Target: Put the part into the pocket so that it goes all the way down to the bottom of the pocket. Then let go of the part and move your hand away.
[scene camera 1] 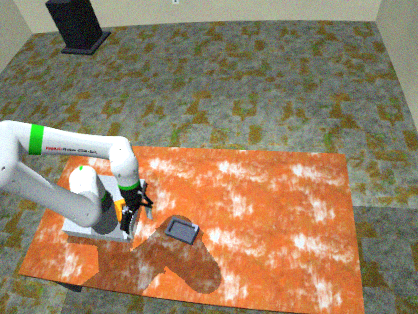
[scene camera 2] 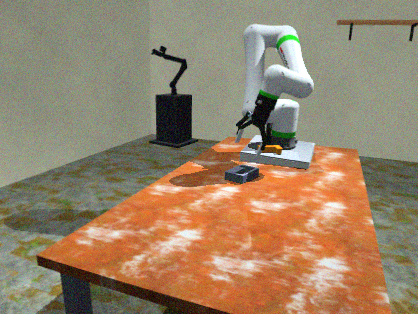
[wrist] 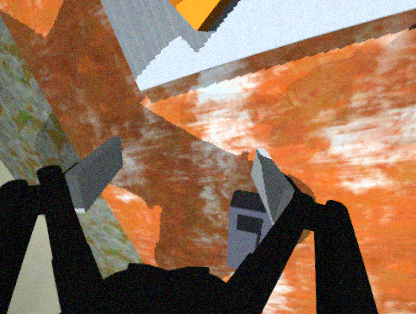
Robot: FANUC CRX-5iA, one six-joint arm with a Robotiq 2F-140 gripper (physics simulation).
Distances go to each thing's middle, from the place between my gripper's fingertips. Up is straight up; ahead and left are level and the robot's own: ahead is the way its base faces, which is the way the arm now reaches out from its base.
My gripper is now 17 cm short of the pocket block (wrist: pixel 249 222), 6 cm to the right of it and 6 cm above it.
